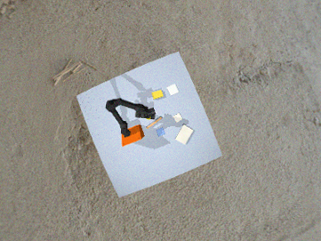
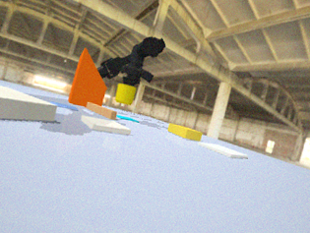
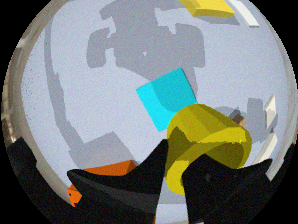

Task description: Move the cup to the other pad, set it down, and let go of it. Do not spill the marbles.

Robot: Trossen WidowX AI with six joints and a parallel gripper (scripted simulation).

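Right now my gripper tip is 100 mm above the cyan pad, 20 mm to the right of it and 10 mm short of it. The rest, counted from my gripper tip: blue pad (210 mm to the right, 100 mm below, 90 mm ahead); yellow cup (20 mm ahead, 10 mm to the right); wooden bar (100 mm to the right, 80 mm below, 50 mm ahead).
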